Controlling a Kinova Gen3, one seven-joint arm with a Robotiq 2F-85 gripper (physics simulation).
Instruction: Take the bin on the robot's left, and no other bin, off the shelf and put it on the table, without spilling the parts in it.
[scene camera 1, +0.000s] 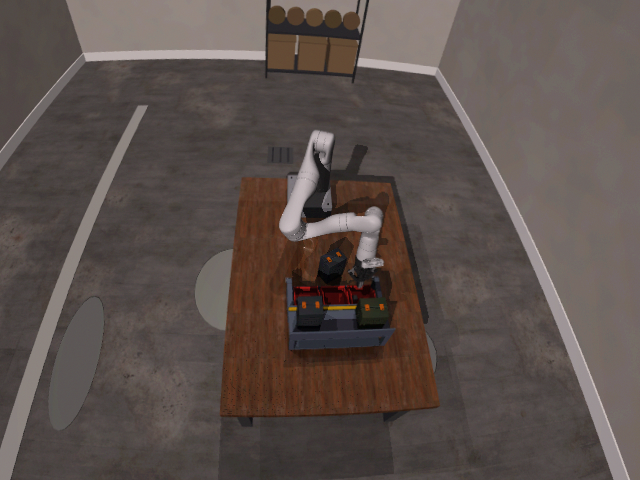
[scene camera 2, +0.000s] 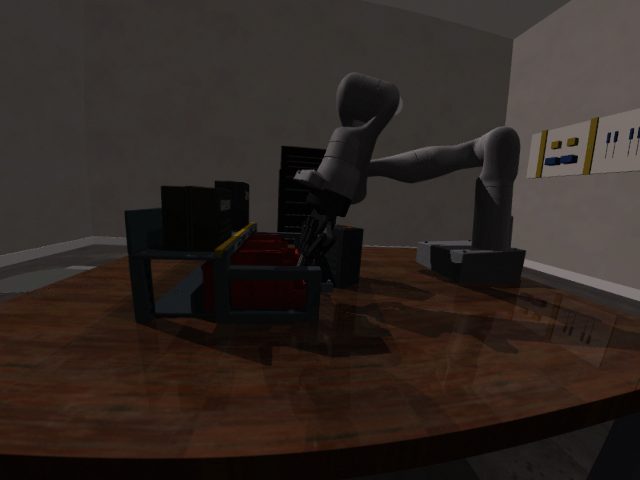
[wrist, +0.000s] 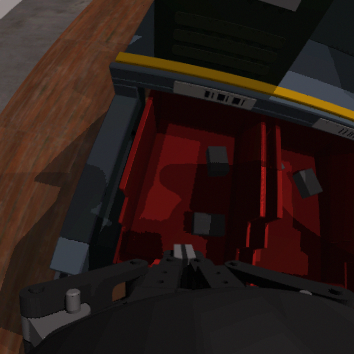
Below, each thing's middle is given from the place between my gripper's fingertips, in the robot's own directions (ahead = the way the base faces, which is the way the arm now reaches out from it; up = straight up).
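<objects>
My gripper's 9 cm past the dark box (scene camera 2: 341, 264), and it's 2 cm below the box and 11 cm to the left of it.
</objects>
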